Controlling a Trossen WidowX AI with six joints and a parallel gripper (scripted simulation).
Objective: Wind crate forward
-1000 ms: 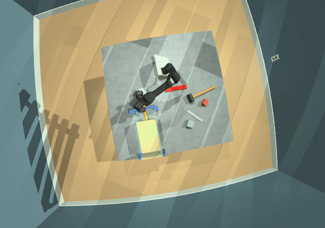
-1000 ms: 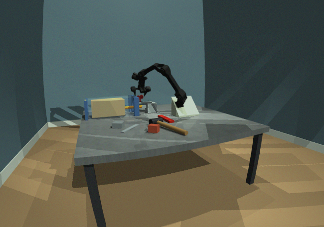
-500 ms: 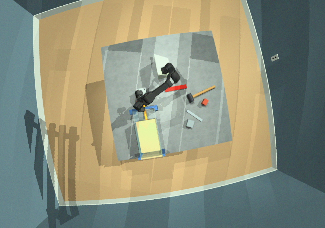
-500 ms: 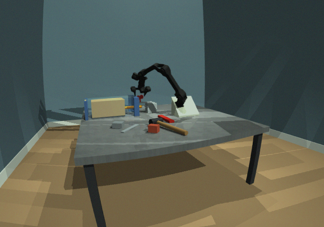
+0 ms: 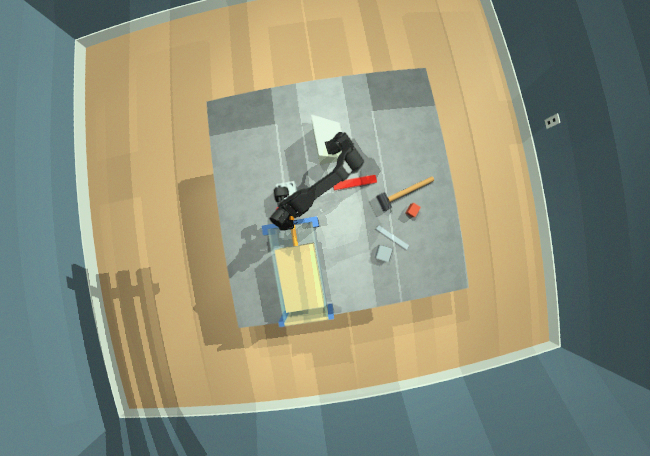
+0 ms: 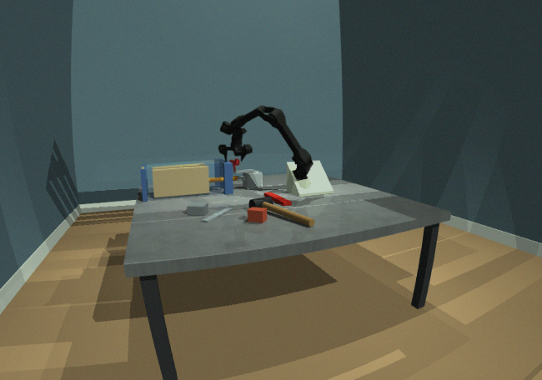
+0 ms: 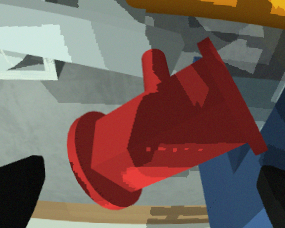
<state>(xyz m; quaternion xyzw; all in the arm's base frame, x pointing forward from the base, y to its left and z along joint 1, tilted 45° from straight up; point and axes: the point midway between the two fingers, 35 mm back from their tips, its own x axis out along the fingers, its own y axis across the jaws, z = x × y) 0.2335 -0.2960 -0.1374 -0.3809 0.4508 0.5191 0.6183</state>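
Right now the red spool-shaped handle grip is 20 mm to the left of my gripper tip and 20 mm below it. Round my gripper tip: clear-panelled cubby (310 mm ahead, 40 mm below); winch handle (30 mm behind, 30 mm to the left, 50 mm below); grey winch (110 mm behind, 50 mm to the left, 120 mm below).
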